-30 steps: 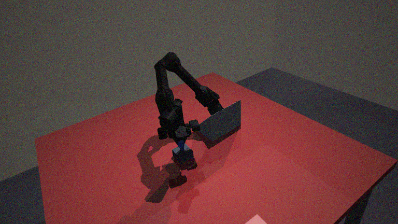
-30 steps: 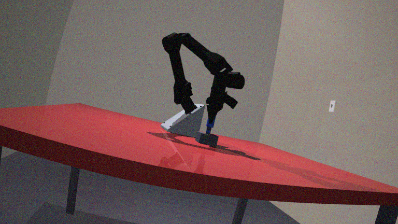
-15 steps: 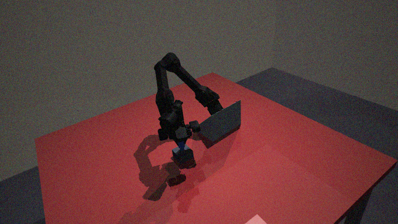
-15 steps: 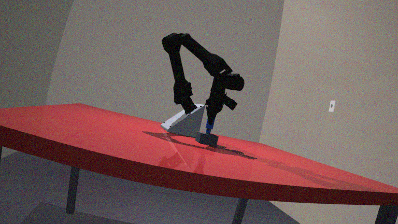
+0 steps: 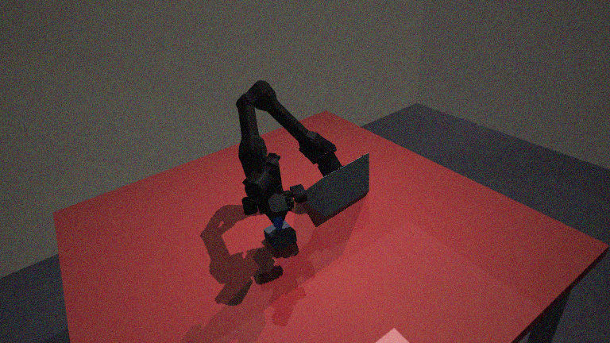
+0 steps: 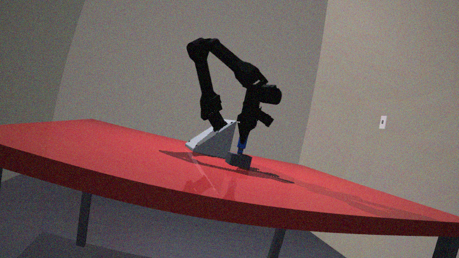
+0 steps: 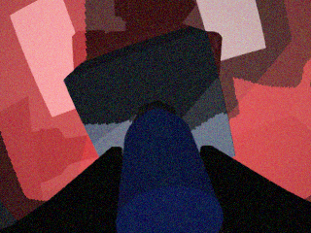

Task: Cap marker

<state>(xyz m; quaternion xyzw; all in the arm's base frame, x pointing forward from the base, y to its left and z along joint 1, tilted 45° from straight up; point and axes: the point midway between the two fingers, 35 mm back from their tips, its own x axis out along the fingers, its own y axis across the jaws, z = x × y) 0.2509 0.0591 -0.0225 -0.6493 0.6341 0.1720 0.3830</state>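
The blue marker cap lies 1 cm above my gripper tip. Also, from my gripper tip: holder block (6 cm below).
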